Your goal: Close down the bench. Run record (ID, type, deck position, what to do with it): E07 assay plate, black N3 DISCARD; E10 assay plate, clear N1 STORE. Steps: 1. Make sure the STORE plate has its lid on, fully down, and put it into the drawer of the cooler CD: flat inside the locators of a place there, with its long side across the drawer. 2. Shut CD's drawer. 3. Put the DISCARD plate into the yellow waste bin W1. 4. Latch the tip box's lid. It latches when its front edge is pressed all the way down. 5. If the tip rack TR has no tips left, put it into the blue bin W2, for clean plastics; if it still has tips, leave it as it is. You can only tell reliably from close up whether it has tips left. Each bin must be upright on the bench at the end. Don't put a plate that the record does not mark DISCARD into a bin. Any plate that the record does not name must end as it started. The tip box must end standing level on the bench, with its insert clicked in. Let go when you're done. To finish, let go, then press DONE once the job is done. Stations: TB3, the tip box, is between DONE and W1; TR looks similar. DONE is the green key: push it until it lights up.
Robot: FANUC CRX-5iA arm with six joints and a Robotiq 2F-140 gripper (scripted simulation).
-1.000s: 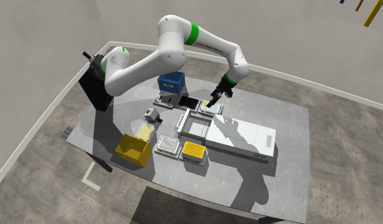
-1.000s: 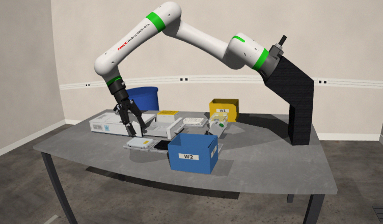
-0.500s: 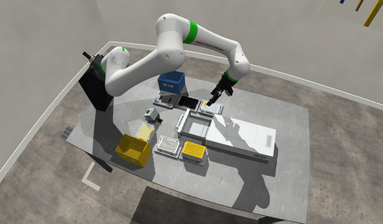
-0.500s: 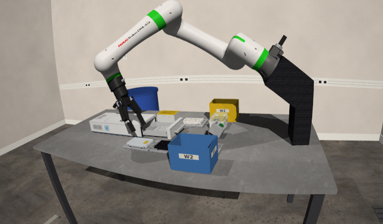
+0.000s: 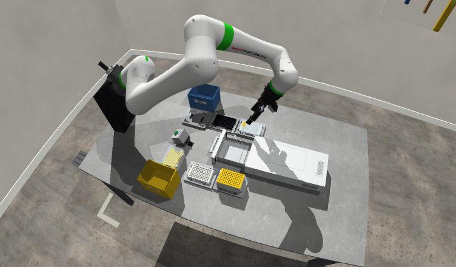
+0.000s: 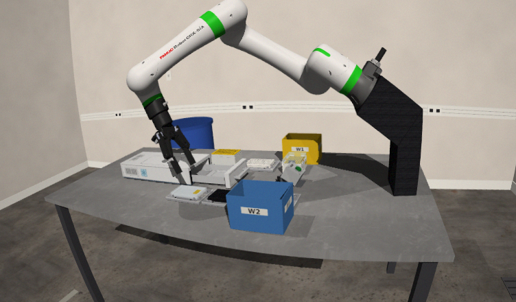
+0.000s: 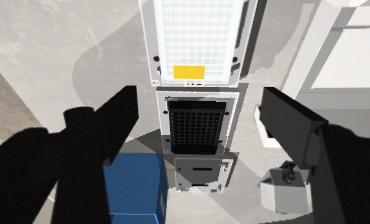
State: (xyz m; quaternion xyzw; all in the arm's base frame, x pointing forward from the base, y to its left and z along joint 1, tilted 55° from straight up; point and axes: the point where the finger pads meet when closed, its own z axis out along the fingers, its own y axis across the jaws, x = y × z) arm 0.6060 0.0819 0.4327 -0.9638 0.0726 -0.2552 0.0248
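The clear lid is 12 cm below my hand. Round my hand: clear plate: 12 cm below; then cooler drawer: 5 cm behind, 19 cm to the right, 10 cm below; then black assay plate: 17 cm behind, 3 cm to the left, 12 cm below.
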